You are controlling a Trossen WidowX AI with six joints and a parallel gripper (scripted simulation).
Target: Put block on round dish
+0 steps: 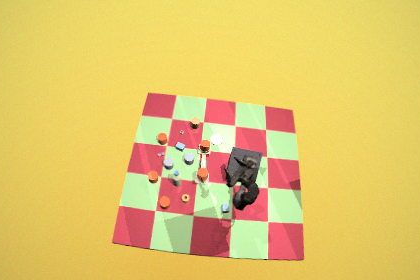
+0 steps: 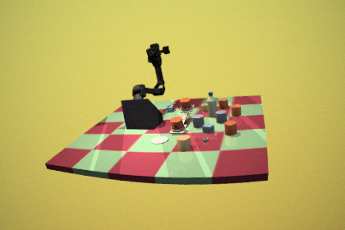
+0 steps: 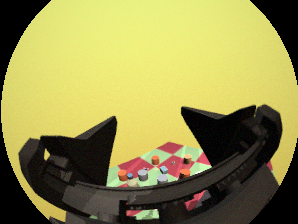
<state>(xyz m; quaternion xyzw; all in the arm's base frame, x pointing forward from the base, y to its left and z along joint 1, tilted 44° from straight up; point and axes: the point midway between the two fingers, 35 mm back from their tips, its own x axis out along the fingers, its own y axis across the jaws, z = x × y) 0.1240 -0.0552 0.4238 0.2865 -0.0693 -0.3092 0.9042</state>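
The orange cup is 450 mm below my gripper tip, 360 mm to the right of it and 160 mm ahead of it. Also, from my gripper tip: ring: 490 mm below, 220 mm ahead, 80 mm to the left; bottle: 400 mm below, 300 mm ahead, 40 mm to the right; balance: 480 mm below, 210 mm to the right, 150 mm ahead.
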